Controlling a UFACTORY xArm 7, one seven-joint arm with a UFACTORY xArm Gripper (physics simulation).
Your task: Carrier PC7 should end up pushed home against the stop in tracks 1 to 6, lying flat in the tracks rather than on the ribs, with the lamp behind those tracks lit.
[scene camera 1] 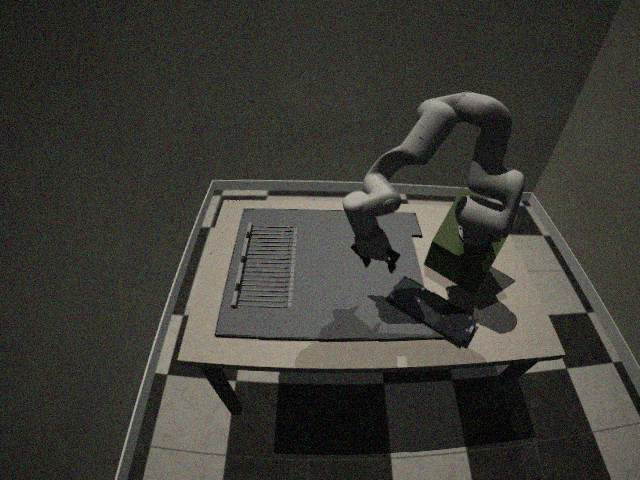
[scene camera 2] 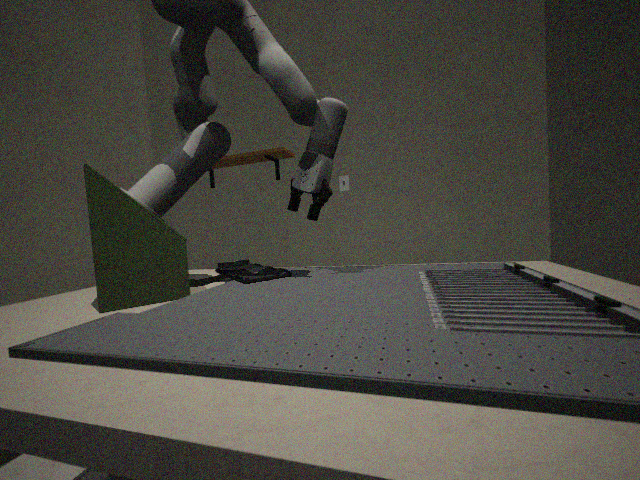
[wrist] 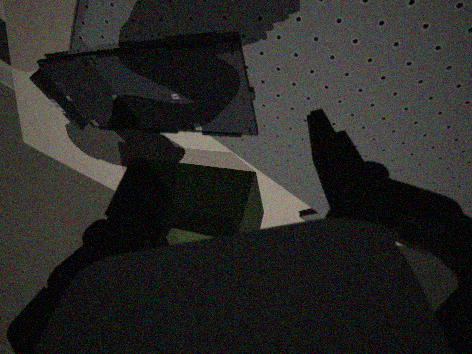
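Where they show: gripper, fingertip midpoint: [scene camera 1: 380, 267] [scene camera 2: 301, 215] [wrist: 229, 157]; arm's base, link origin: [scene camera 2: 140, 208].
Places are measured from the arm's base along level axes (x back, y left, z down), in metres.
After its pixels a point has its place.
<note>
A dark flat tray-like piece [scene camera 1: 434, 312] {z 0.198, x -0.078, y 0.269 m} [scene camera 2: 250, 272] {z 0.198, x -0.124, y 0.231 m} [wrist: 235, 110] {z 0.198, x -0.208, y 0.186 m} lies across the front right part of the perforated board, partly over the board's edge. No label on it is readable, so I cannot tell whether it is PC7. My gripper [scene camera 1: 379, 266] {z 0.042, x -0.307, y 0.264 m} [scene camera 2: 302, 213] {z 0.042, x -0.307, y 0.264 m} [wrist: 229, 157] {z 0.042, x -0.307, y 0.264 m} is open and empty, well above the board and the dark piece. The ribbed tracks [scene camera 1: 268, 266] {z 0.205, x -0.718, y 0.264 m} [scene camera 2: 516, 304] {z 0.208, x -0.775, y 0.163 m} are at the board's left in scene camera 1, with a long rail [scene camera 1: 241, 263] {z 0.193, x -0.817, y 0.297 m} [scene camera 2: 573, 289] {z 0.193, x -0.843, y 0.220 m} behind them. Small dark blocks sit along the rail. No lit lamp shows.
The perforated grey board [scene camera 1: 330, 248] {z 0.209, x -0.525, y 0.088 m} [scene camera 2: 310, 330] {z 0.209, x -0.556, y -0.047 m} [wrist: 375, 75] {z 0.209, x -0.368, y 0.171 m} lies on the pale table [scene camera 1: 258, 353] {z 0.222, x -0.604, y 0.603 m} [scene camera 2: 258, 428] {z 0.222, x -0.618, y -0.195 m}. A green wedge-shaped base [scene camera 1: 449, 232] {z 0.041, x -0.088, y 0.009 m} [scene camera 2: 139, 253] {z 0.107, x -0.107, y -0.056 m} [wrist: 215, 197] {z 0.156, x -0.088, y 0.052 m} stands under the arm, beside the dark piece. A brown shelf [scene camera 2: 253, 157] hangs on the wall.
</note>
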